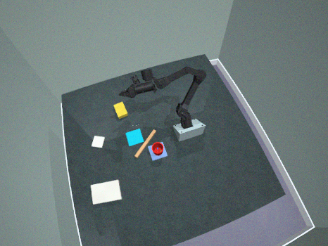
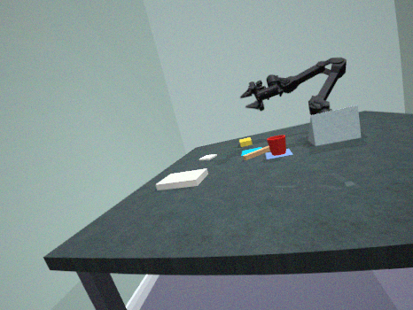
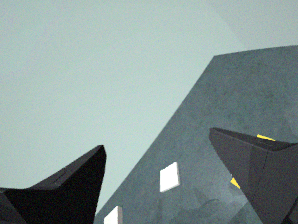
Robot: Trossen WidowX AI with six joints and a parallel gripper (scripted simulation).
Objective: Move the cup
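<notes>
My gripper tip is 270 mm above the cyan pad, 190 mm to the right of it and 20 mm past it. The rest, counted from my gripper tip: white tile (250 mm below, 230 mm ahead, 170 mm to the left); yellow block (240 mm below, 40 mm to the right, 40 mm ahead); wooden stick (260 mm below, 250 mm to the left, 90 mm behind).
</notes>
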